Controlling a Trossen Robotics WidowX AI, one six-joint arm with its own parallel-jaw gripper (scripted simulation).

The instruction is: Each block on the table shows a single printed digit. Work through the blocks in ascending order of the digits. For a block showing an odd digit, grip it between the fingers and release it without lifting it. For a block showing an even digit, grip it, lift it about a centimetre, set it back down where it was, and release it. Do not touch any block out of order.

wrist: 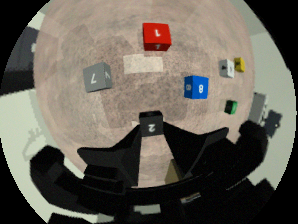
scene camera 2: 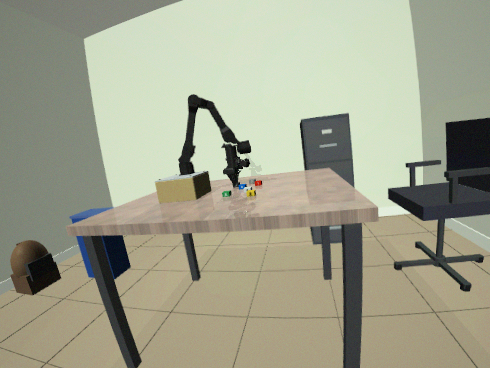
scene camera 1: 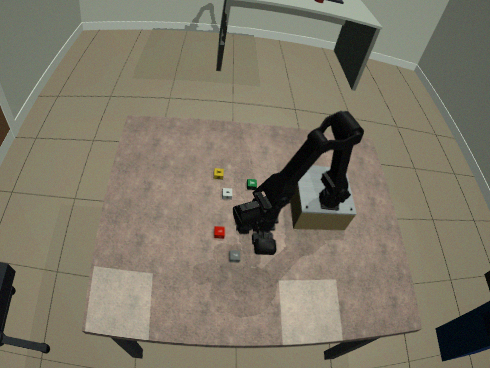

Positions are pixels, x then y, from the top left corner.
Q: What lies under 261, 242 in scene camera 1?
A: My gripper.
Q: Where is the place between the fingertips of my gripper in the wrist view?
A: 151, 125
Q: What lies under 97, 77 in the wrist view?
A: A grey block.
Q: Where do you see a red block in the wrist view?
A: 156, 35
